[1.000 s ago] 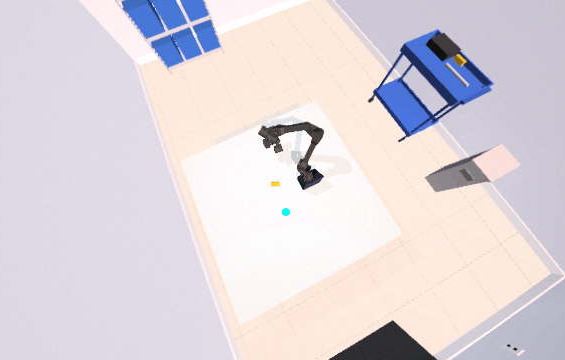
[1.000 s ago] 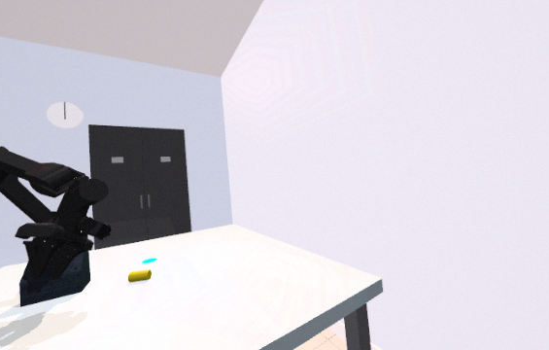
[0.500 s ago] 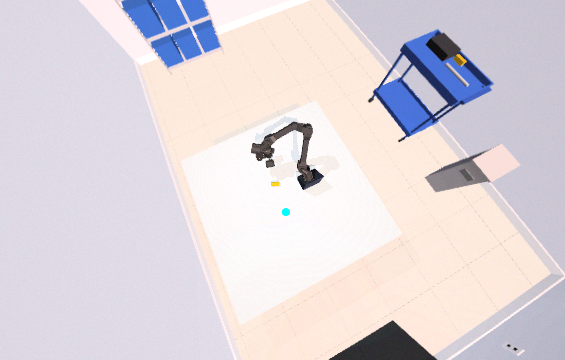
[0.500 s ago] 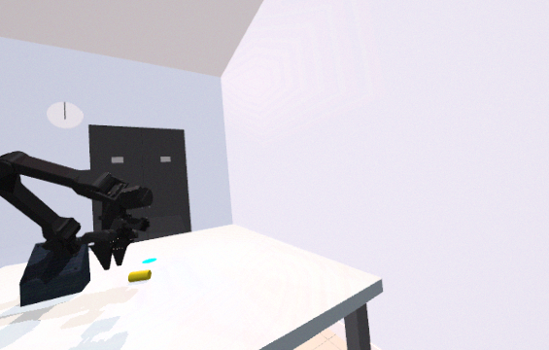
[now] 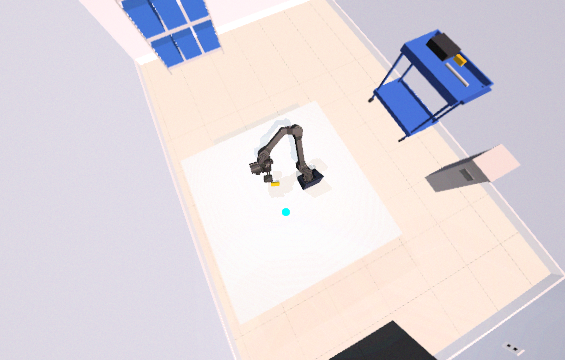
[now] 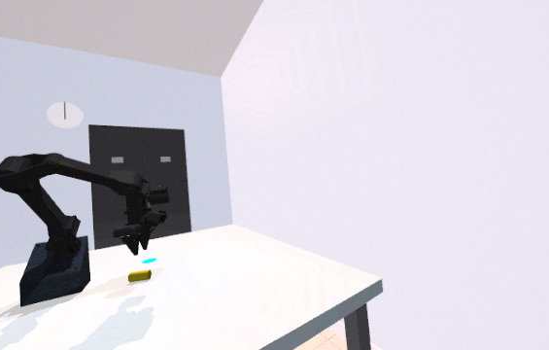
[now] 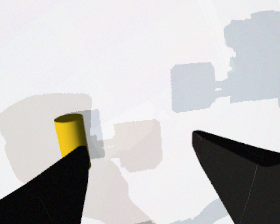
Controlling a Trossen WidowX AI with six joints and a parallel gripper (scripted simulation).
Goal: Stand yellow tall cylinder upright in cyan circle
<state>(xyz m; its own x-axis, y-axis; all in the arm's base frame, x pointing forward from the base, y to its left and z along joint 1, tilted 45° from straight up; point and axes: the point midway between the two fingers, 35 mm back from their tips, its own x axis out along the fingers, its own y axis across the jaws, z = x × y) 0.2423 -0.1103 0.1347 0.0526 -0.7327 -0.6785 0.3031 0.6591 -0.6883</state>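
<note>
The yellow tall cylinder is 10 cm below my gripper tip, 8 cm to the left of it and 2 cm behind it. From my gripper tip the other things lie so: cyan circle 31 cm to the left, 12 cm below.
</note>
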